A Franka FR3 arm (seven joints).
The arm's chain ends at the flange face. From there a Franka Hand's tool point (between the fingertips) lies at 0.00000 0.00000 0.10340 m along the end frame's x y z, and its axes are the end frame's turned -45 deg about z.
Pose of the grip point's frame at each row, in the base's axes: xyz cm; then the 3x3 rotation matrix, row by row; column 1 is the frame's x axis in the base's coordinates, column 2 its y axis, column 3 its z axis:
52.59 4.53 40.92; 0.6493 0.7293 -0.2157; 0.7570 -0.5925 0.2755; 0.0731 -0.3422 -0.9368
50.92 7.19 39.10; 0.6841 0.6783 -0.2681; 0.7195 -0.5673 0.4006; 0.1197 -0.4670 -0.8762
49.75 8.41 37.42; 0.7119 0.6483 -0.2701; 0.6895 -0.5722 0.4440; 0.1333 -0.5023 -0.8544
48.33 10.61 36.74; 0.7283 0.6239 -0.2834; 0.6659 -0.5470 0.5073; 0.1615 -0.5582 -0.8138
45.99 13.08 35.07; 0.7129 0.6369 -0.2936; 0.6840 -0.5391 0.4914; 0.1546 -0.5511 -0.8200
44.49 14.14 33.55; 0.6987 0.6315 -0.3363; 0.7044 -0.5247 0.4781; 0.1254 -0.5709 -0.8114
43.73 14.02 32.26; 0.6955 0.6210 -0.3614; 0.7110 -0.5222 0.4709; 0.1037 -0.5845 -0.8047
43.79 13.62 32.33; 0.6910 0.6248 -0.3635; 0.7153 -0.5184 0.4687; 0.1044 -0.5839 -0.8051
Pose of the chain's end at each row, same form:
54.82 1.68 50.61; 0.9748 0.0566 -0.2157; 0.1163 -0.9542 0.2755; -0.1903 -0.2937 -0.9368
53.69 3.05 48.16; 0.9634 -0.0041 -0.2681; 0.1076 -0.9099 0.4006; -0.2456 -0.4149 -0.8762
52.54 3.82 46.25; 0.9618 -0.0450 -0.2701; 0.0829 -0.8922 0.4440; -0.2609 -0.4494 -0.8544
51.26 5.36 45.15; 0.9561 -0.0738 -0.2834; 0.0841 -0.8576 0.5073; -0.2805 -0.5089 -0.8138
49.03 8.00 43.55; 0.9545 -0.0537 -0.2936; 0.1025 -0.8649 0.4914; -0.2804 -0.4990 -0.8200
47.97 9.20 41.94; 0.9406 -0.0475 -0.3363; 0.1271 -0.8691 0.4781; -0.3150 -0.4924 -0.8114
47.47 9.15 40.58; 0.9309 -0.0527 -0.3614; 0.1335 -0.8720 0.4709; -0.3400 -0.4866 -0.8047
47.55 8.77 40.65; 0.9304 -0.0468 -0.3635; 0.1392 -0.8724 0.4687; -0.3391 -0.4867 -0.8051

